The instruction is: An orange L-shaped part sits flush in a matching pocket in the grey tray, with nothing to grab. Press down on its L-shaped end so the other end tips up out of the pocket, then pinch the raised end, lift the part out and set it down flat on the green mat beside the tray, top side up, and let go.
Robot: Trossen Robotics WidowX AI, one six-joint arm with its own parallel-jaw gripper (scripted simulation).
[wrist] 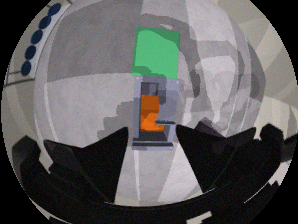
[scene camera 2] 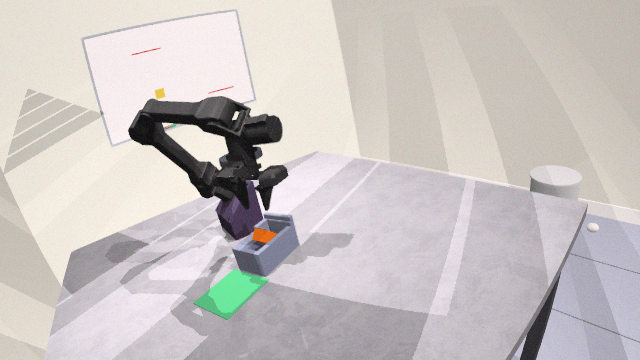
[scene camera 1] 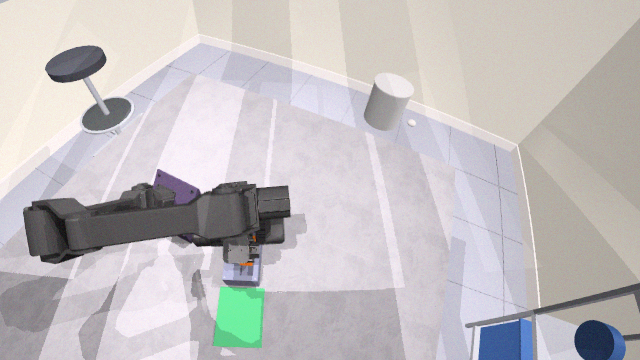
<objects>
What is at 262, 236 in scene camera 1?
The gripper.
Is the gripper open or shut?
Open.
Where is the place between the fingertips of the gripper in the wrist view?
At 152, 129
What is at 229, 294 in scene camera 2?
A green mat.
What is the gripper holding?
Nothing.
</objects>
